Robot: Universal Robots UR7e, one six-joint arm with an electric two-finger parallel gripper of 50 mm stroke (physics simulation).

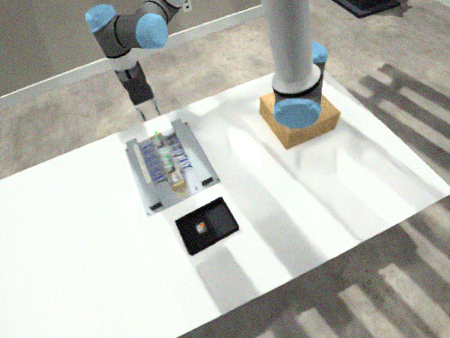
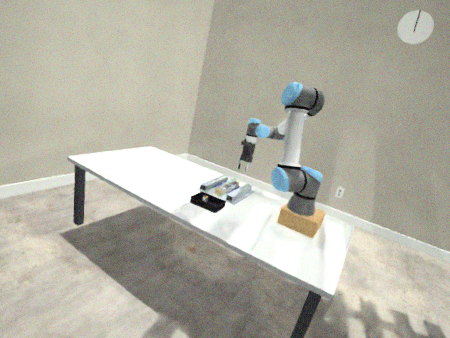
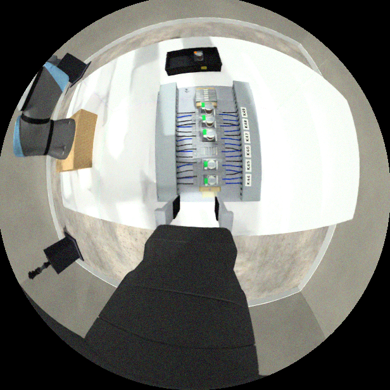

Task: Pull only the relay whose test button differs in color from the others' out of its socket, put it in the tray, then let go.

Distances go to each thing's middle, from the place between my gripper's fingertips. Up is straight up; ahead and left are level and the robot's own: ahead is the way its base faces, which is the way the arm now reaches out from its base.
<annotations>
Now: hand 1 cm short of the grey panel [image 1: 169, 198], 13 cm to the right of it and 12 cm above it.
</annotations>
